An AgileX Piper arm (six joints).
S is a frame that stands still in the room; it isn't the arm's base.
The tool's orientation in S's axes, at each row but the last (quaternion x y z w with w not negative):
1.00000, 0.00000, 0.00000, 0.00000
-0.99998, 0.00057, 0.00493, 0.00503
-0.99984, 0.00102, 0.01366, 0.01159
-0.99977, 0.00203, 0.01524, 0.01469
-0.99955, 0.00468, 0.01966, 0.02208
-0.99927, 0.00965, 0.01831, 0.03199
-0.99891, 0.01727, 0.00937, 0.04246
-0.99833, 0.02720, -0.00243, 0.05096
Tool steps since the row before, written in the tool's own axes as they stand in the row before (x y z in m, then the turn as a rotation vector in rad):
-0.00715, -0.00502, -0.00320, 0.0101, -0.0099, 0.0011
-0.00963, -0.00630, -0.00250, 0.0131, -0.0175, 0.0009
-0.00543, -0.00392, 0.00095, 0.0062, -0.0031, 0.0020
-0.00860, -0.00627, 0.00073, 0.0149, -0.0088, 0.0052
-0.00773, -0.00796, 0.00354, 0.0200, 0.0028, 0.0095
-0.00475, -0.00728, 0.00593, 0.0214, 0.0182, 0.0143
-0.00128, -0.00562, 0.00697, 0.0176, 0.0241, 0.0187
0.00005, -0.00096, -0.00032, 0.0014, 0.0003, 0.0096
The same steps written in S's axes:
-0.00715, 0.00502, 0.00320, 0.0101, 0.0099, -0.0011
-0.00960, 0.00629, 0.00266, 0.0131, 0.0175, -0.0009
-0.00544, 0.00395, -0.00071, 0.0062, 0.0031, -0.0021
-0.00859, 0.00632, -0.00028, 0.0148, 0.0089, -0.0054
-0.00778, 0.00817, -0.00288, 0.0196, -0.0025, -0.0104
-0.00481, 0.00773, -0.00527, 0.0205, -0.0176, -0.0162
-0.00120, 0.00623, -0.00644, 0.0164, -0.0230, -0.0210
0.00010, 0.00092, 0.00042, 0.0015, 0.0006, -0.0096

